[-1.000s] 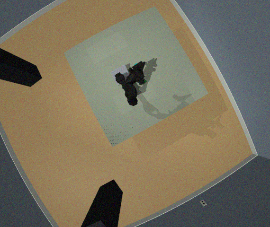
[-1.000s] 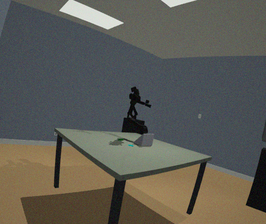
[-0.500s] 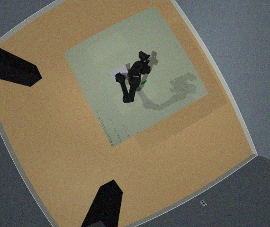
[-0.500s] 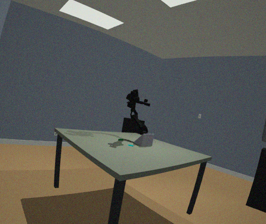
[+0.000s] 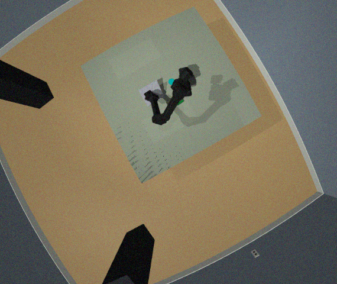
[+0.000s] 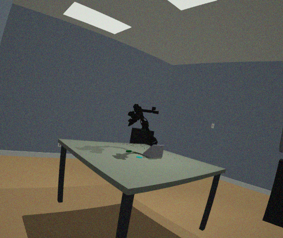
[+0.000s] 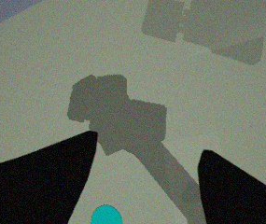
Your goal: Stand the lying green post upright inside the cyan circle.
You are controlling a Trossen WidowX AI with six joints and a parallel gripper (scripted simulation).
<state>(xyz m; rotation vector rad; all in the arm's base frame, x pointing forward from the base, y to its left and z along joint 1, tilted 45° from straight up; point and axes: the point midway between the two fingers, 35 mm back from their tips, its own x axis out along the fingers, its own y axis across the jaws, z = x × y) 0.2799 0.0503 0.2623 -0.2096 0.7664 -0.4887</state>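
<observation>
Right now my gripper tip is 90 mm past the green post, 40 mm to the left of it and 280 mm above it. Round my gripper tip: cyan circle: 50 mm behind, 170 mm to the left, 280 mm below.
</observation>
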